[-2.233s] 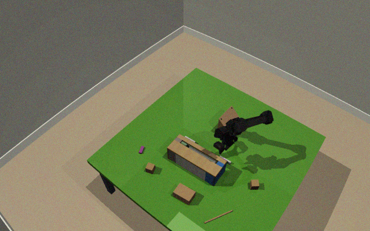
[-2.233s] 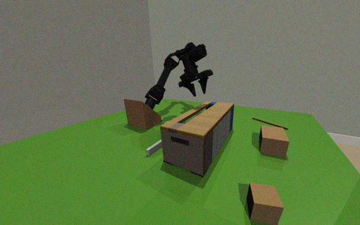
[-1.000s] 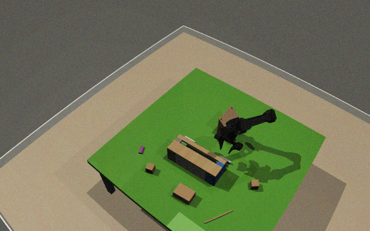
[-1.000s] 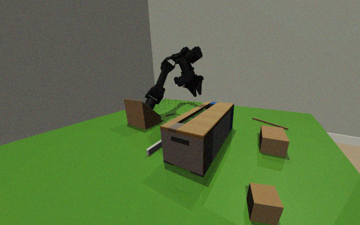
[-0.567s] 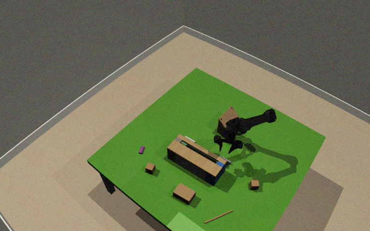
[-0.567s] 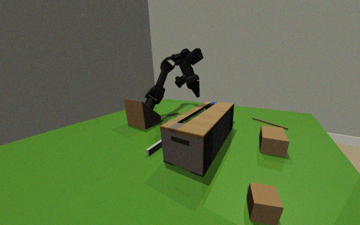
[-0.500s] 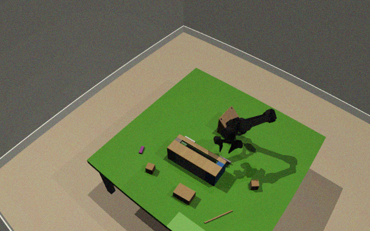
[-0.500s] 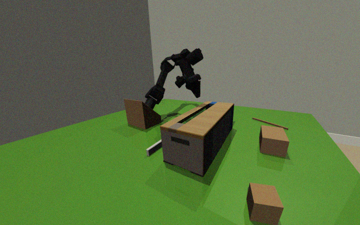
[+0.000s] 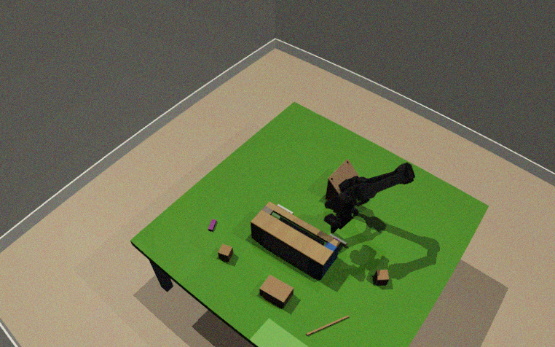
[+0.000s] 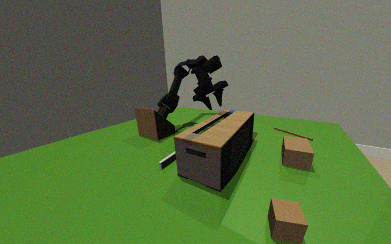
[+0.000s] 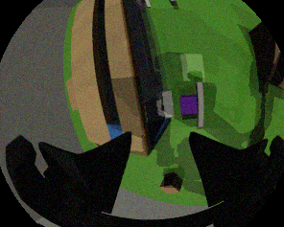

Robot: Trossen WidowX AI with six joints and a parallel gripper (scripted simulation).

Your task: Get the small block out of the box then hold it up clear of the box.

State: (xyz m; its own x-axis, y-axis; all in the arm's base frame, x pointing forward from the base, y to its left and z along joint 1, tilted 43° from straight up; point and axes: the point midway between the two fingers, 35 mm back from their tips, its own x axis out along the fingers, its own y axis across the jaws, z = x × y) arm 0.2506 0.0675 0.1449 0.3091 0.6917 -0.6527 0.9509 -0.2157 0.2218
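Now: the purple block 13 cm below my gripper tip and 2 cm behind it. The rest, counted from my gripper tip: long box: 14 cm to the right, 8 cm below, 8 cm ahead; then thin stick: 30 cm ahead, 24 cm to the left, 14 cm below.
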